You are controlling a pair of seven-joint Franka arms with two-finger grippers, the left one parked.
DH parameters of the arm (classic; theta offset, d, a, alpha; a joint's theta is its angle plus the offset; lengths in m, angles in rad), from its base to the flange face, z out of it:
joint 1: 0 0.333 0 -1.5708
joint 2: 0 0 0 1.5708
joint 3: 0 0.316 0.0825 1.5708
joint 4: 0 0 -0.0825 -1.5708
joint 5: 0 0.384 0 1.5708
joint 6: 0 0 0.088 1.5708
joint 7: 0 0.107 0 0
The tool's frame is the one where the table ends.
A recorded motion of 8 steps. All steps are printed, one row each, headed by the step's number.
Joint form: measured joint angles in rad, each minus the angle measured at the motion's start. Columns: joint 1, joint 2, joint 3, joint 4, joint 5, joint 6, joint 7.
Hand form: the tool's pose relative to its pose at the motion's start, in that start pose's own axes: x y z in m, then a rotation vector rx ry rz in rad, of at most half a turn. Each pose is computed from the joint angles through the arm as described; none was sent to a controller.
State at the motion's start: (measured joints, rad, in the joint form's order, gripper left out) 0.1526 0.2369 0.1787 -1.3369 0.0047 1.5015 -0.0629
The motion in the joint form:
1: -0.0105 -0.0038 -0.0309 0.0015 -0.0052 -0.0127 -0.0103
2: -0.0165 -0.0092 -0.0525 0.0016 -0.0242 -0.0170 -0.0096
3: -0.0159 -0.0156 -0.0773 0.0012 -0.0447 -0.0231 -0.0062
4: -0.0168 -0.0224 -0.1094 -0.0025 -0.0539 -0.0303 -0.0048
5: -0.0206 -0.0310 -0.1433 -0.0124 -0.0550 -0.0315 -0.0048
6: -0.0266 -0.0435 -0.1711 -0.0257 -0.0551 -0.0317 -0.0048
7: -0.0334 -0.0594 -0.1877 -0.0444 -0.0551 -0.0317 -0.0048
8: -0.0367 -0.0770 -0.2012 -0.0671 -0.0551 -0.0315 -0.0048
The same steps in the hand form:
1: -0.0046 0.0232 -0.0022 -0.0094 -0.0076 0.0310
2: -0.0087 0.0400 -0.0054 -0.0320 -0.0084 0.0604
3: -0.0135 0.0545 -0.0088 -0.0567 -0.0113 0.0896
4: -0.0197 0.0724 -0.0109 -0.0702 -0.0174 0.1247
5: -0.0268 0.0919 -0.0118 -0.0755 -0.0210 0.1622
6: -0.0351 0.1089 -0.0135 -0.0785 -0.0229 0.1958
7: -0.0434 0.1201 -0.0145 -0.0791 -0.0260 0.2190
8: -0.0513 0.1275 -0.0144 -0.0788 -0.0311 0.2357

